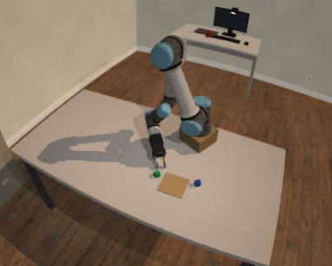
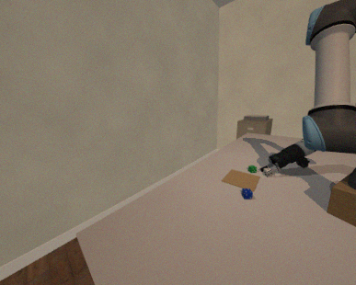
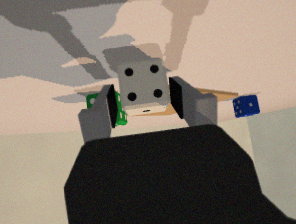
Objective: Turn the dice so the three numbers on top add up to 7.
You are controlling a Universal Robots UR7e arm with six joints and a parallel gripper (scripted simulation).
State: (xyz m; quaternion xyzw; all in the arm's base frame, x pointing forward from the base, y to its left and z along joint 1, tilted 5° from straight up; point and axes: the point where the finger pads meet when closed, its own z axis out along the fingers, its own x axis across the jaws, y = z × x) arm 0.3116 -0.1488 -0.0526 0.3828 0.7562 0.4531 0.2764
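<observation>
The white die is 1 cm below my hand. From my hand the other things lie so: blue die 5 cm ahead, 23 cm to the left, 1 cm below; then green die 7 cm ahead, 1 cm below; then tan mat 10 cm ahead, 11 cm to the left, 2 cm below.
</observation>
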